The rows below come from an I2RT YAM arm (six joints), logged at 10 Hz.
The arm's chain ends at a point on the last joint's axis. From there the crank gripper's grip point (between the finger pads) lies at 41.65 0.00 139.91 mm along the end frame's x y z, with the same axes.
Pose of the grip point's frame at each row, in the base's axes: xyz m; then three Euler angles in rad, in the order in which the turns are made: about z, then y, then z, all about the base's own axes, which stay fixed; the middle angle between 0 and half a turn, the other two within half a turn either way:
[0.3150 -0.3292 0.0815 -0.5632 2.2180 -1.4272]
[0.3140 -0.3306 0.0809 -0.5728 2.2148 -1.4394]
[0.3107 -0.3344 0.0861 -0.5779 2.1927 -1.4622]
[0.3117 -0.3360 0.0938 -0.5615 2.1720 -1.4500]
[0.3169 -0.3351 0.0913 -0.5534 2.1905 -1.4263]
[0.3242 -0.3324 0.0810 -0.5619 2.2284 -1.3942]
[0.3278 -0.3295 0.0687 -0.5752 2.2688 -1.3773]
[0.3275 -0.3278 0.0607 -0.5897 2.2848 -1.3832]
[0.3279 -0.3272 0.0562 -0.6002 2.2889 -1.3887]
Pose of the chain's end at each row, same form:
[0.3241 -0.2366 0.1940 -0.5632 2.2180 -1.4272]
[0.3245 -0.2376 0.1929 -0.5728 2.2148 -1.4394]
[0.3232 -0.2391 0.1960 -0.5779 2.1927 -1.4622]
[0.3222 -0.2386 0.2020 -0.5615 2.1720 -1.4500]
[0.3251 -0.2396 0.2014 -0.5534 2.1905 -1.4263]
[0.3304 -0.2407 0.1944 -0.5619 2.2284 -1.3942]
[0.3337 -0.2420 0.1854 -0.5752 2.2688 -1.3773]
[0.3348 -0.2419 0.1785 -0.5897 2.2848 -1.3832]
[0.3361 -0.2416 0.1741 -0.6002 2.2889 -1.3887]

